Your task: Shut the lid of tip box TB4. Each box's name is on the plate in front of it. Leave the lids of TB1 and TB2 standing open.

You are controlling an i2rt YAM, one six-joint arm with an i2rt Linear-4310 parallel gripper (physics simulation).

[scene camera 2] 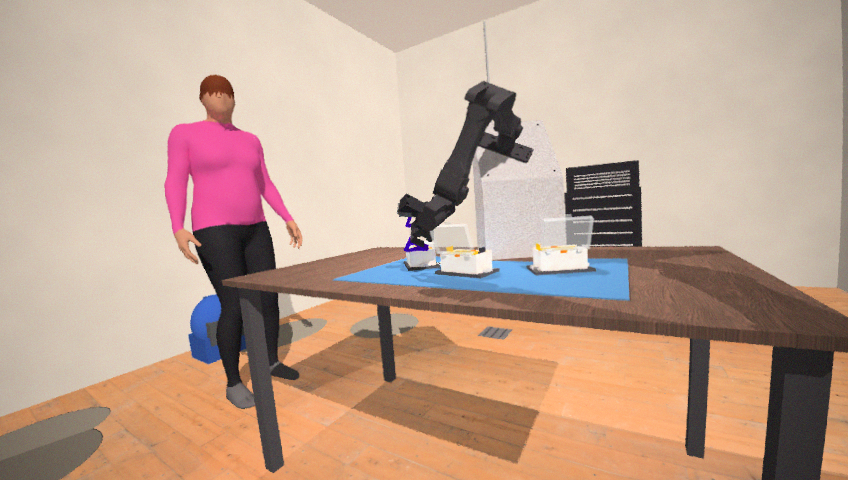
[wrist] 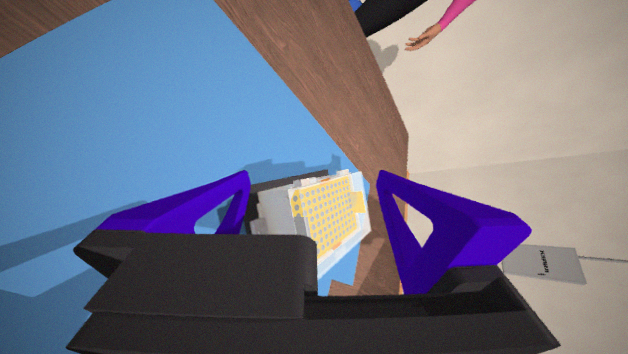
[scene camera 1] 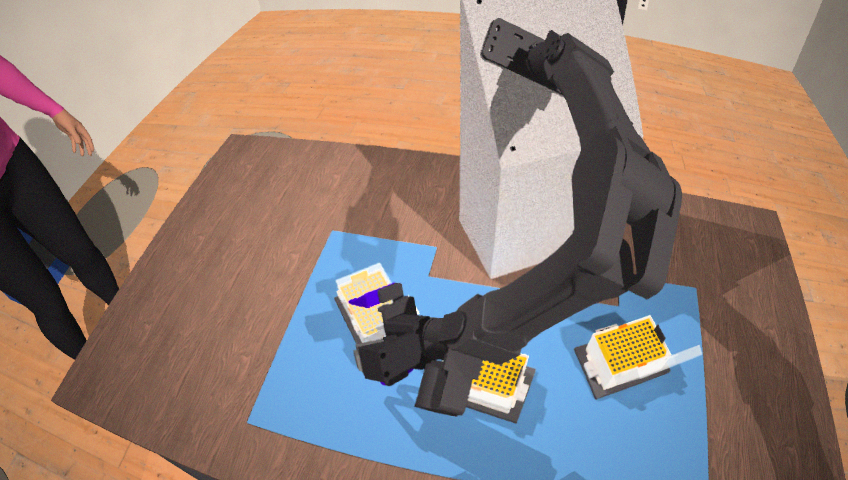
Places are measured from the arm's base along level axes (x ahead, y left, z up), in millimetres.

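Pixels of known places: gripper, fingertip midpoint: (scene camera 2: 406,238) (wrist: 313,177) (scene camera 1: 357,330); arm's base, link origin: (scene camera 2: 504,147) (scene camera 1: 542,62).
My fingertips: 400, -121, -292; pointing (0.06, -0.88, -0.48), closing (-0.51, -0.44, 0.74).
Note:
For each thing: its top centre in the pictures, then the offset to it from my fingertips, as dx, dy, dz. "pt": a spot on its surface instead. Level surfaces: height alone.
- left tip box, top centre: (wrist: 345,224) (scene camera 1: 377,293) (scene camera 2: 422,242) -90, -22, -25
- right tip box, surface spot: (scene camera 1: 630,375) pt -105, +410, +16
- blue mat, surface height: dz -103
- brown table, surface height: dz -106
The left tip box (scene camera 1: 361,333) (scene camera 2: 418,258) (wrist: 275,206) has its clear lid (scene camera 1: 380,272) (wrist: 364,232) down over the yellow tip rack; whether it is fully seated I cannot tell. The middle tip box (scene camera 1: 490,400) (scene camera 2: 465,262) is partly hidden by the arm in scene camera 1; its lid (scene camera 2: 454,236) stands open. The right tip box (scene camera 1: 630,375) (scene camera 2: 559,259) also has its lid (scene camera 1: 685,356) (scene camera 2: 568,231) standing open. The name plates are not readable. My gripper (scene camera 1: 367,342) (scene camera 2: 408,234) (wrist: 313,177) is open and empty, with purple fingers close above the left box.
The boxes stand on a blue mat (scene camera 1: 309,380) (scene camera 2: 606,285) on the brown table (scene camera 1: 178,285) (scene camera 2: 684,291). The grey pedestal (scene camera 1: 529,208) (scene camera 2: 517,208) rises behind them. A person (scene camera 2: 217,172) stands beyond the table's left side.

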